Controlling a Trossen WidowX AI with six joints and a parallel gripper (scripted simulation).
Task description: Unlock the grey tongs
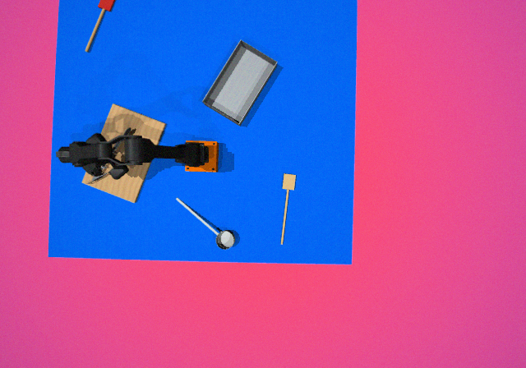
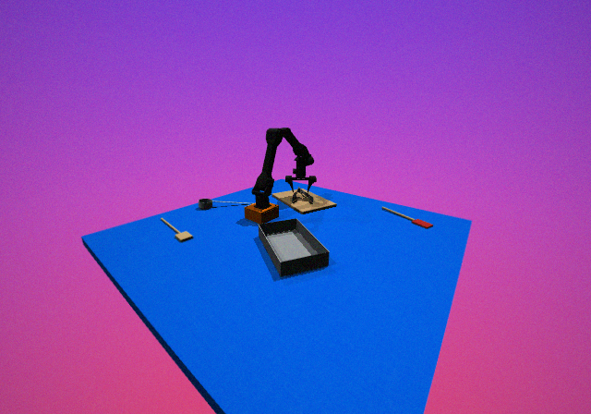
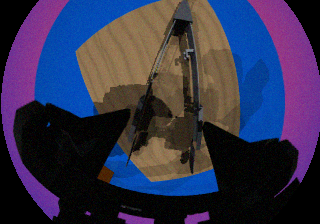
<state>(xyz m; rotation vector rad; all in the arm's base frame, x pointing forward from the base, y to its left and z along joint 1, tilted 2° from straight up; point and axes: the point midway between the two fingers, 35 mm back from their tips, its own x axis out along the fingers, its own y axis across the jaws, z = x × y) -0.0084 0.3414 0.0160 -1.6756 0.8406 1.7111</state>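
Right now the wooden board is 40 mm below my gripper tip, 20 mm ahead of it and 10 mm to the right of it. The rest, counted from my gripper tip: roasting tin: 500 mm to the right, 310 mm ahead, 20 mm below.
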